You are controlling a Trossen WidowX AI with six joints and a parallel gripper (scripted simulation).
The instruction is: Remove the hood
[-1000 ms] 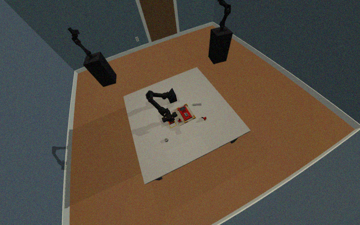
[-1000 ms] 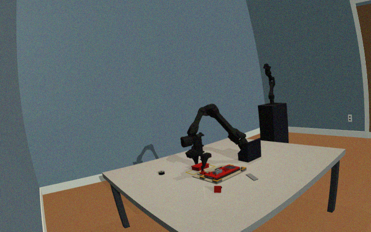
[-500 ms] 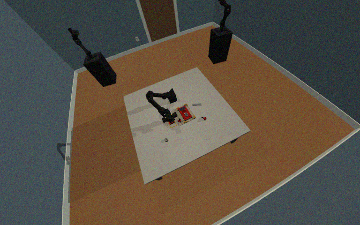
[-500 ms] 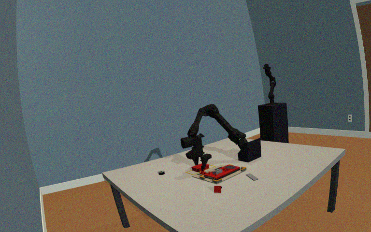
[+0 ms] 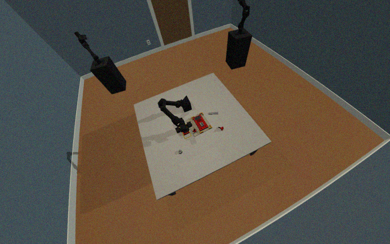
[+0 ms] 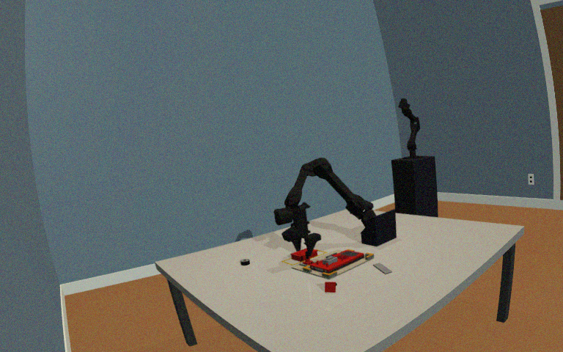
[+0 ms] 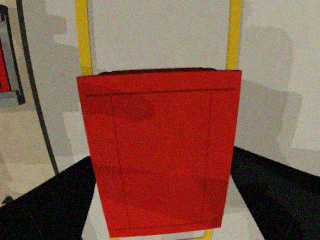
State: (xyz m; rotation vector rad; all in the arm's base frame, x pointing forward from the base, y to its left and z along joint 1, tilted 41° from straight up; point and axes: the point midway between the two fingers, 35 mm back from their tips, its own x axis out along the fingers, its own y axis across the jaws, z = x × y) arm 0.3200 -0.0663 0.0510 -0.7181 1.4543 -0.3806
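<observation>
The hood is right at my gripper tip. Round my gripper tip: black ring: 23 cm ahead, 11 cm to the right; then grey flat strip: 40 cm to the left, 13 cm behind, 1 cm below.
</observation>
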